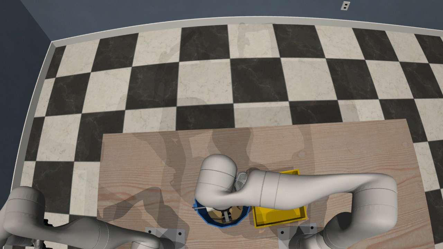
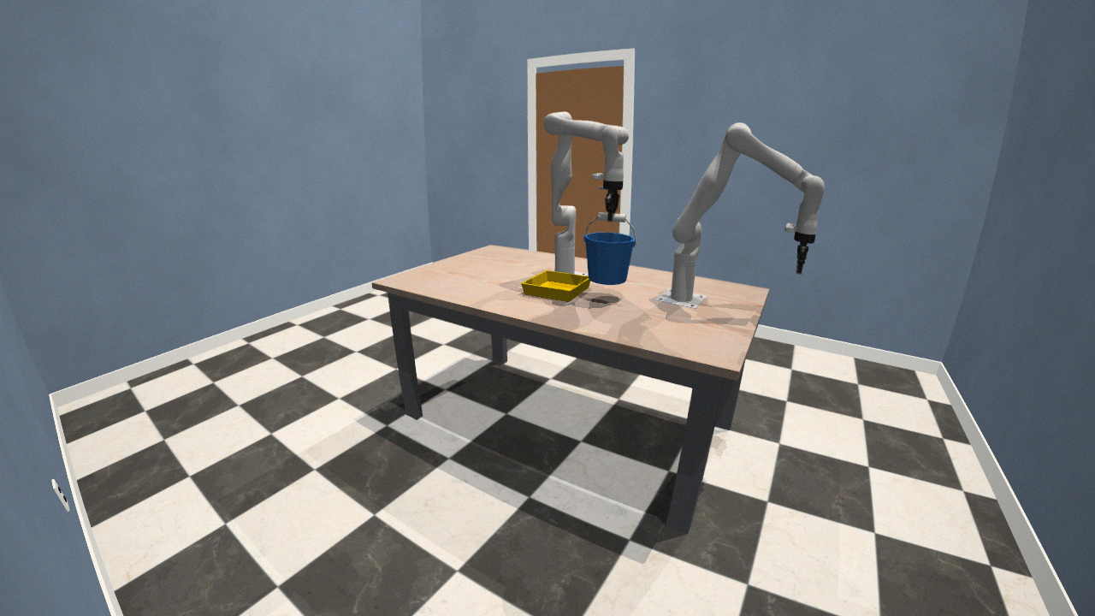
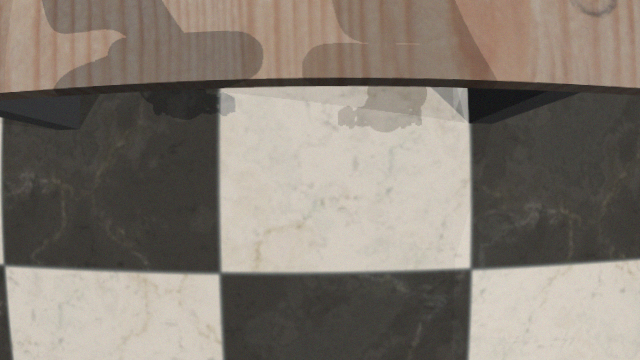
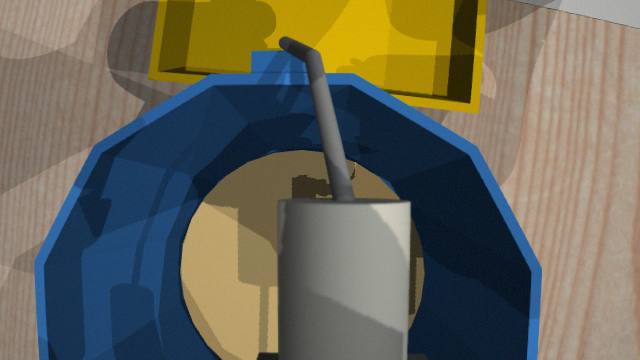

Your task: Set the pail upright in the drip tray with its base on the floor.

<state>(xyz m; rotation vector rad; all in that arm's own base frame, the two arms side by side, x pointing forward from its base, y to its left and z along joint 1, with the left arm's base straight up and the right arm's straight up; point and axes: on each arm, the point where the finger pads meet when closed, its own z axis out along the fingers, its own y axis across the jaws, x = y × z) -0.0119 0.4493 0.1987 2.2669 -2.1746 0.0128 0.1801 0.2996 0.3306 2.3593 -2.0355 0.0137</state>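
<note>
My right hand is 100 mm above the blue pail and 10 mm short of it. Round my right hand: yellow drip tray 320 mm below, 220 mm to the right, 50 mm ahead.
</note>
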